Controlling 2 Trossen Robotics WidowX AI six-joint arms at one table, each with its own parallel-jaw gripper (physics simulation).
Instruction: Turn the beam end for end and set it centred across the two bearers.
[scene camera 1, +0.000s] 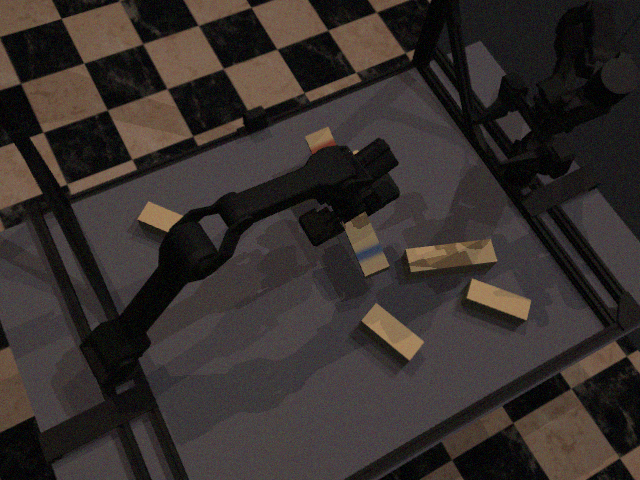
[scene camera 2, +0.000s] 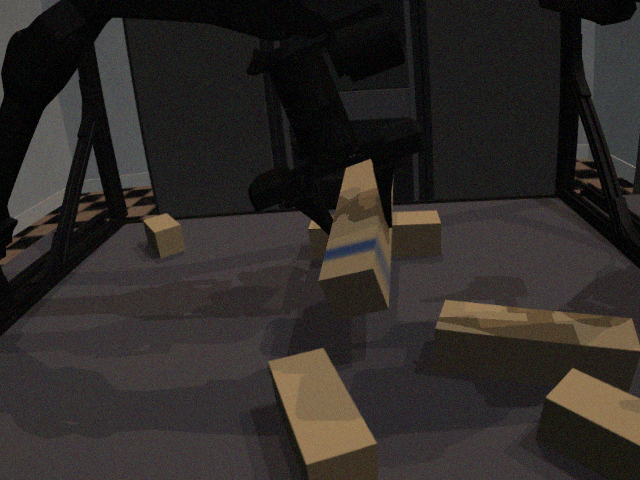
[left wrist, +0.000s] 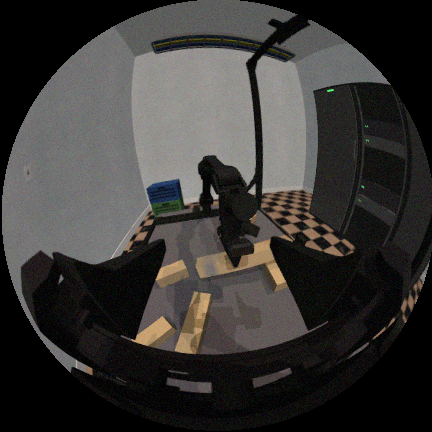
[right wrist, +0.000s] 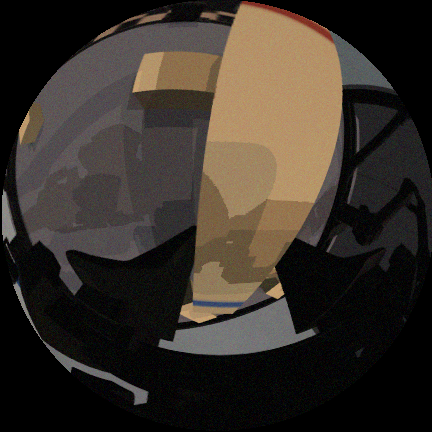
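Where they show: left gripper, fingertip midpoint: (scene camera 1: 486, 144) (left wrist: 218, 243); right gripper, fingertip midpoint: (scene camera 1: 355, 221) (left wrist: 232, 261) (right wrist: 232, 231); left arm's base, link origin: (scene camera 1: 518, 175) (right wrist: 340, 210); right arm's base, link origin: (scene camera 1: 116, 367) (left wrist: 206, 212).
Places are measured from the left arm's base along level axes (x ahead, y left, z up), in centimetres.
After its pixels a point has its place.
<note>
The beam (scene camera 1: 371, 256) @[y 4.4, x 41.6, z 8.0 cm] (scene camera 2: 354, 266) @[y 6.5, x 41.2, z 7.8 cm] (left wrist: 212, 267) @[y 2.6, x 38.7, z 7.3 cm] (right wrist: 280, 100) is long, pale wood, with a blue band near its lower end in scene camera 1 and a red band near its upper end. My right gripper (scene camera 1: 354, 209) @[y -3.9, x 40.1, z 6.3 cm] (scene camera 2: 359, 222) @[y -3.9, x 40.1, z 6.3 cm] (right wrist: 232, 231) @[y -3.9, x 40.1, z 6.3 cm] is shut on its middle and holds it above the table. My left gripper (scene camera 1: 491, 147) @[y 2.0, x 22.3, z 30.4 cm] is open and empty at the right edge. Plain wooden blocks lie about, including one (scene camera 1: 392, 332) @[y 18.1, x 44.2, z 3.0 cm] (scene camera 2: 323, 408) @[y 19.0, x 43.4, z 3.1 cm] (left wrist: 172, 273) @[y 16.5, x 42.1, z 2.8 cm] below the blue end and one (scene camera 2: 416, 232) @[y -14.9, x 33.4, z 1.6 cm] (left wrist: 276, 276) @[y -16.2, x 32.7, z 2.8 cm] (right wrist: 177, 72) @[y -17.2, x 44.3, z 2.8 cm] behind the beam, partly hidden. I cannot tell which are the bearers.
A longer plain block (scene camera 1: 449, 256) @[y 10.0, x 25.7, z 2.8 cm] (scene camera 2: 537, 335) @[y 11.6, x 25.7, z 2.8 cm] (left wrist: 195, 320) @[y 9.5, x 25.3, z 2.8 cm] lies right of the blue end. A shorter block (scene camera 1: 498, 299) @[y 21.9, x 21.9, z 2.5 cm] (scene camera 2: 599, 418) @[y 21.5, x 24.2, z 2.5 cm] (left wrist: 156, 331) @[y 20.1, x 22.5, z 2.5 cm] lies beyond it. Another block (scene camera 1: 159, 217) @[y -23.3, x 73.4, z 2.5 cm] (scene camera 2: 165, 236) @[y -19.6, x 71.1, z 1.4 cm] lies at the left, partly behind the right arm in scene camera 1.
</note>
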